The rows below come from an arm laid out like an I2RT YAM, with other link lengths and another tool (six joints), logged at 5 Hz.
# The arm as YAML. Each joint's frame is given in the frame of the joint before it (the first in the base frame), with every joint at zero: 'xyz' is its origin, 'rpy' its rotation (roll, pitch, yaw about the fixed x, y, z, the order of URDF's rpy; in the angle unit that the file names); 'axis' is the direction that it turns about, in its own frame. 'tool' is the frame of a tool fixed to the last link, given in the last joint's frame.
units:
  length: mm
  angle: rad
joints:
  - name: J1
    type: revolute
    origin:
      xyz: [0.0, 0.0, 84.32]
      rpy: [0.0, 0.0, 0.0]
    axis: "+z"
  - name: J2
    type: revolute
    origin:
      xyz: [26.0, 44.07, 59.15]
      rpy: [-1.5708, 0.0, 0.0]
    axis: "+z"
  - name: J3
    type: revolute
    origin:
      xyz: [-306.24, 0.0, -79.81]
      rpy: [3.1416, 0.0, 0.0]
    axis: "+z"
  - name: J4
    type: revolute
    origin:
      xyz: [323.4, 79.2, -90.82]
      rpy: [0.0, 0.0, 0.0]
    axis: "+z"
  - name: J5
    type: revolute
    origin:
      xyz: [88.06, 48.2, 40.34]
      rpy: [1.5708, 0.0, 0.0]
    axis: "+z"
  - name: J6
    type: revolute
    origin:
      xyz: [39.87, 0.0, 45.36]
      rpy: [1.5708, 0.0, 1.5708]
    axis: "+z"
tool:
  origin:
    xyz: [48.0, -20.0, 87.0]
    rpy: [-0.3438, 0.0, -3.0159]
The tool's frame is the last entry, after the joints.
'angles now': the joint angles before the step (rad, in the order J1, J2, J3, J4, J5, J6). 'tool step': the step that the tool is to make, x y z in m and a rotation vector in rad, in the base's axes. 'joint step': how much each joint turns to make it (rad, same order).
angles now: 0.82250, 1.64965, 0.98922, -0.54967, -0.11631, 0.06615
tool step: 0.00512, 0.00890, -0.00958, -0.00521, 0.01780, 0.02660
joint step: -0.00115, 0.05030, 0.03025, 0.00124, -0.01846, -0.02297
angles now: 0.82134, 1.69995, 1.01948, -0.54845, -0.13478, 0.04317
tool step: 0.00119, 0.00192, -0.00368, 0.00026, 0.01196, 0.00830
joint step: -0.00282, 0.01505, 0.00838, -0.00236, -0.01210, -0.00761
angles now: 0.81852, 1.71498, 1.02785, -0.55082, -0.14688, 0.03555
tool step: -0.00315, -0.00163, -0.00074, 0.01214, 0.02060, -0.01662
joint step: -0.00153, -0.00697, -0.00697, -0.00180, -0.01714, 0.02213
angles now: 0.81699, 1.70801, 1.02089, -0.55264, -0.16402, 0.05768
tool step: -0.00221, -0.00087, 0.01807, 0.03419, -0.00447, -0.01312
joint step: -0.00151, -0.04649, 0.00054, -0.01597, -0.01502, 0.01803
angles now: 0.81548, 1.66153, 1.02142, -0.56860, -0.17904, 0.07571
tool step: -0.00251, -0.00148, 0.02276, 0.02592, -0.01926, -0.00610
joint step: 0.00197, -0.05341, 0.00638, -0.02611, -0.00047, 0.00901
